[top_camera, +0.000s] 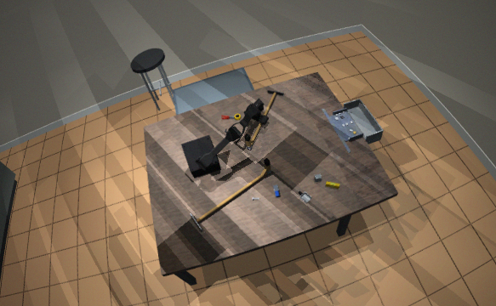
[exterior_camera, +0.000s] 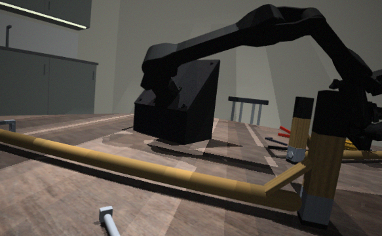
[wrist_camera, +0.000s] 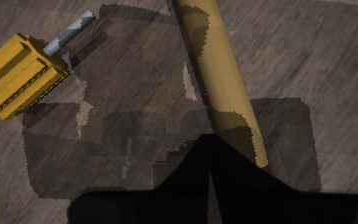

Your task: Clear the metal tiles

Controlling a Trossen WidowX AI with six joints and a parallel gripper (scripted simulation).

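Right now my gripper tip is 3 cm past the yellow screwdriver and 12 cm to the right of it. Also, from my gripper tip: yellow tape ring 15 cm behind, 10 cm to the left; then red-handled tool 22 cm behind, 12 cm to the left; then blue piece 7 cm behind, 62 cm to the right.
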